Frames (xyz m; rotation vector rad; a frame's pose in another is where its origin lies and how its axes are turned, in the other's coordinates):
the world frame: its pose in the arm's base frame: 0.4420 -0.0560 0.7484 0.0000 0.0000 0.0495
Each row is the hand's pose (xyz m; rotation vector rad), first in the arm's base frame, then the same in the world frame.
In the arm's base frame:
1: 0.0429 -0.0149 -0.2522 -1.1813 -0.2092 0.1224
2: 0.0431 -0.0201 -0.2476 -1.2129 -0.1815 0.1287
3: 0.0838 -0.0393 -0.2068 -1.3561 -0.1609 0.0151
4: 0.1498 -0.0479 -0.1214 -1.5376 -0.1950 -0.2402
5: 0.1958 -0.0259 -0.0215 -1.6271 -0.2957 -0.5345
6: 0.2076 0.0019 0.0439 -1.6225 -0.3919 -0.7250
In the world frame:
1: -0.3966 0.0608 -1.0006 -1.1856 -0.1798 0.0790
2: -0.3966 0.0556 -0.9960 -1.2165 -0.1514 0.0856
3: -0.3569 0.0344 -0.9552 -1.3597 -0.1273 -0.0265
4: -0.2914 0.0225 -0.8698 -1.5437 -0.1571 -0.2793
5: -0.2444 0.0422 -0.7699 -1.6379 -0.2560 -0.5721
6: -0.2312 0.0694 -0.7045 -1.6370 -0.3528 -0.7623

